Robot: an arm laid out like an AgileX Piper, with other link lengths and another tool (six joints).
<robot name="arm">
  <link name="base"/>
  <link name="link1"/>
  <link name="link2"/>
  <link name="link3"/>
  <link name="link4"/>
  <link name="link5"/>
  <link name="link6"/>
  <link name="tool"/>
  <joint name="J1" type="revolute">
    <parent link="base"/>
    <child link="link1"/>
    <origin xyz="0 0 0.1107" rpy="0 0 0"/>
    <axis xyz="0 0 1"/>
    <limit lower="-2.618" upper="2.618"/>
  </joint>
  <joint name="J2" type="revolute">
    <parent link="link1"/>
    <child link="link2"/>
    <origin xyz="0 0 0" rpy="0 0 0"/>
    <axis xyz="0 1 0"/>
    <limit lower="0" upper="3.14"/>
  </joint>
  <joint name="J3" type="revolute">
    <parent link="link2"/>
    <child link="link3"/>
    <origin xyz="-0.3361 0 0.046" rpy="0 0 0"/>
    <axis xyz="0 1 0"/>
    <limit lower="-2.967" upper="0"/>
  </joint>
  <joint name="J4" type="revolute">
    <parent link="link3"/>
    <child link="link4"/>
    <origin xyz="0.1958 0 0.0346" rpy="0 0 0"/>
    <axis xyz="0.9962 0 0.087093"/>
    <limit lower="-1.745" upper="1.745"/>
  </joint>
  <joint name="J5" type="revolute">
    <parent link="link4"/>
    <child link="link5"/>
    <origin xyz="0 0 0" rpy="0 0 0"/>
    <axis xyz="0 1 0"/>
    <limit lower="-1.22" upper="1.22"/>
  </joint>
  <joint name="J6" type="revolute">
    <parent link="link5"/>
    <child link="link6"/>
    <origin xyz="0.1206 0 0.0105" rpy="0 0 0"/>
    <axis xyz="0.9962 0 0.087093"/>
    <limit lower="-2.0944" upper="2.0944"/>
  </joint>
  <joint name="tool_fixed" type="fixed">
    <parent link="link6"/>
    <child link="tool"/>
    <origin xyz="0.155 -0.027 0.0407" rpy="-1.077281 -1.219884 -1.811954"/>
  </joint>
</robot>
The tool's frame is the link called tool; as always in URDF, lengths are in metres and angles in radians.
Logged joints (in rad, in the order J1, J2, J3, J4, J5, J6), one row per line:
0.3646 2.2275 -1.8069 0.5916 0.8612 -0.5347
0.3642 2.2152 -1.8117 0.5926 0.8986 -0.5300
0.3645 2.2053 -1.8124 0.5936 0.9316 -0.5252
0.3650 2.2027 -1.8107 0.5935 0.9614 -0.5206
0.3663 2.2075 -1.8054 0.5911 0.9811 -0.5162
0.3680 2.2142 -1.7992 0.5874 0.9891 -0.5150
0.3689 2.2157 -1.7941 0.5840 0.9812 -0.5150
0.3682 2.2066 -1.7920 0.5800 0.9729 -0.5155
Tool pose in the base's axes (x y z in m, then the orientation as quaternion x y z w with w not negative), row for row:
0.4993 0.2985 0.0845 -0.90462 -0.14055 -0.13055 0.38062
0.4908 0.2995 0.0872 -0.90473 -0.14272 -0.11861 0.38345
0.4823 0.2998 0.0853 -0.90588 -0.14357 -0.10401 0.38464
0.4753 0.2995 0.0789 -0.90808 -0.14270 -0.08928 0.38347
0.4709 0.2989 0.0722 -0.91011 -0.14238 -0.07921 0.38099
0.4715 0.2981 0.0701 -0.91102 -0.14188 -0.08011 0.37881
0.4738 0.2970 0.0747 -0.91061 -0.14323 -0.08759 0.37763
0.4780 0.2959 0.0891 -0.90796 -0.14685 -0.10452 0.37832
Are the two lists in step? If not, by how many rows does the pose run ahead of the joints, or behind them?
The pose runs 1 row ahead of the joints: the pose in row i belongs to the joints in row i + 1.
